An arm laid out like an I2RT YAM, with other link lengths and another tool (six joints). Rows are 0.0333 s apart.
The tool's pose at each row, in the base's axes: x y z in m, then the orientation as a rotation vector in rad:
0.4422 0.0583 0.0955 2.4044 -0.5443 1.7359
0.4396 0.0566 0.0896 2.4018 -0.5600 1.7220
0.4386 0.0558 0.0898 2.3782 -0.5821 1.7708
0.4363 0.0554 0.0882 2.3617 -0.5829 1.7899
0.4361 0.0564 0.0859 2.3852 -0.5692 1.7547
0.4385 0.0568 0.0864 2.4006 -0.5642 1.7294
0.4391 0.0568 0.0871 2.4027 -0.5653 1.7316
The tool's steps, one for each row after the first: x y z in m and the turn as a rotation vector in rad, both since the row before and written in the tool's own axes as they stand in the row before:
-0.0059 0.0031 0.0002 -0.0132 -0.0058 0.0041
0.0001 0.0011 -0.0007 0.0071 0.0312 0.0242
-0.0020 0.0014 -0.0014 0.0003 0.0166 0.0024
-0.0025 -0.0005 0.0002 -0.0018 -0.0260 -0.0142
0.0010 -0.0013 0.0019 -0.0031 -0.0183 -0.0075
0.0008 -0.0003 0.0003 0.0023 -0.0002 0.0021

